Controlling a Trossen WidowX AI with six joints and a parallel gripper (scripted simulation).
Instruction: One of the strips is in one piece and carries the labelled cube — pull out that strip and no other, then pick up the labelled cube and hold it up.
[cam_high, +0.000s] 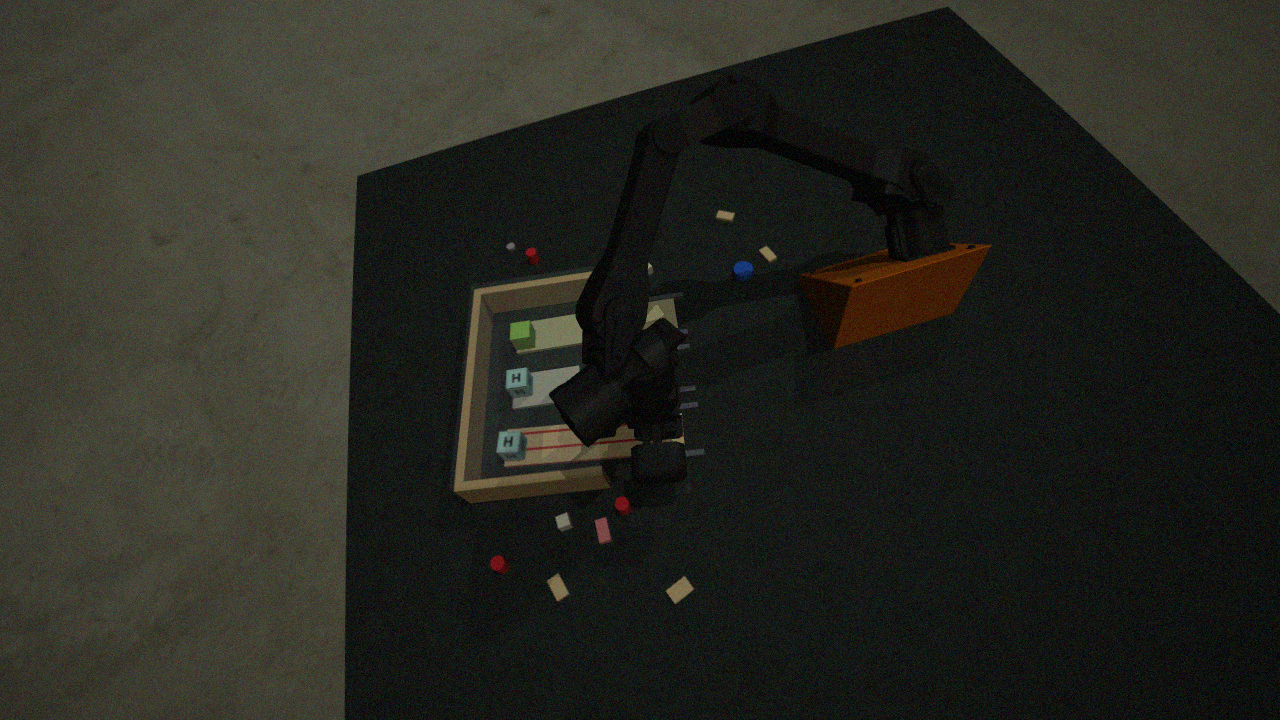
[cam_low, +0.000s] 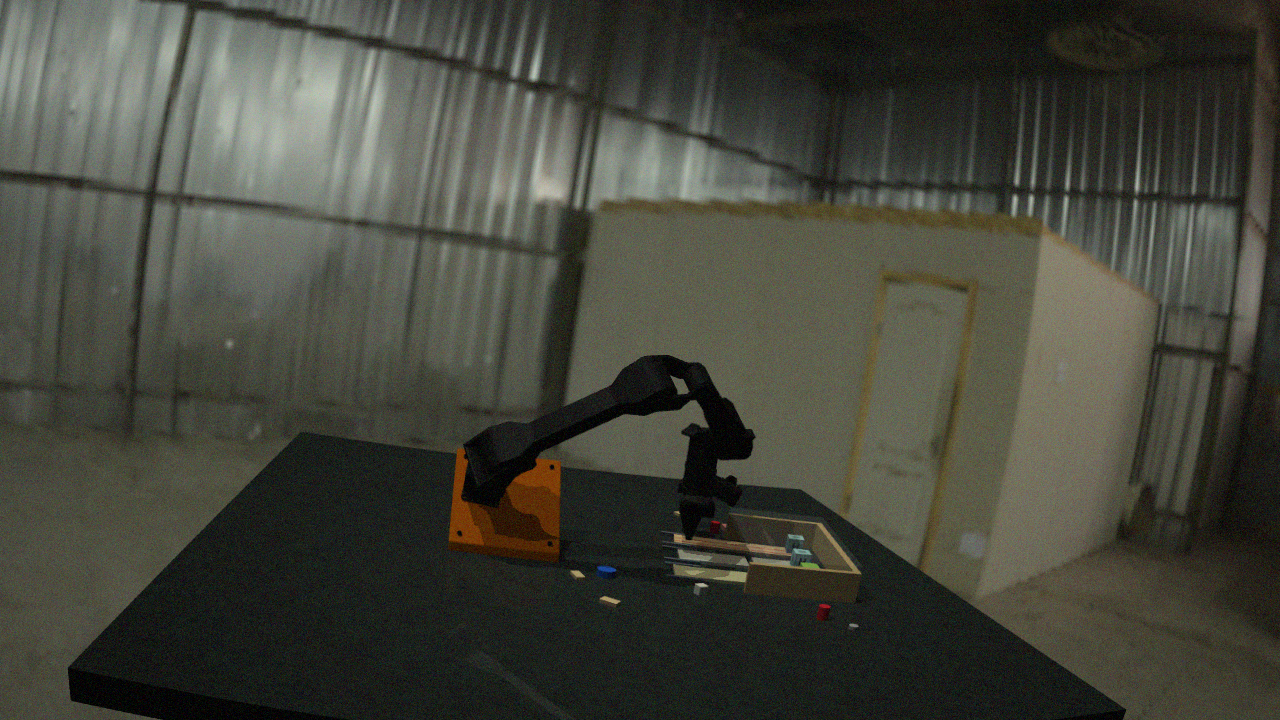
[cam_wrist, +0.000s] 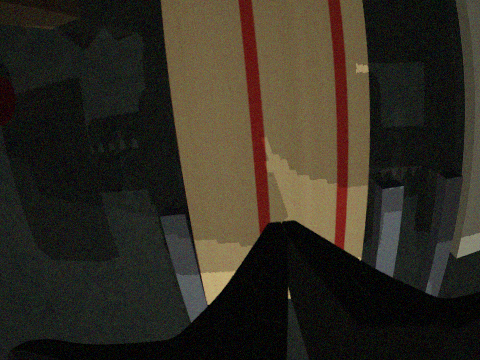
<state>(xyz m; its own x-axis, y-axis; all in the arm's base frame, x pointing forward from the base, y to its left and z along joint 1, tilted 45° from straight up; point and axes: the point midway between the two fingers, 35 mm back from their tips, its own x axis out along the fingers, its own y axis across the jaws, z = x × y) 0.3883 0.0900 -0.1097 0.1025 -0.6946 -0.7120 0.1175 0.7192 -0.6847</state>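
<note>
The red-lined strip is 100 mm ahead of my gripper tip and 10 mm to the right of it.
</note>
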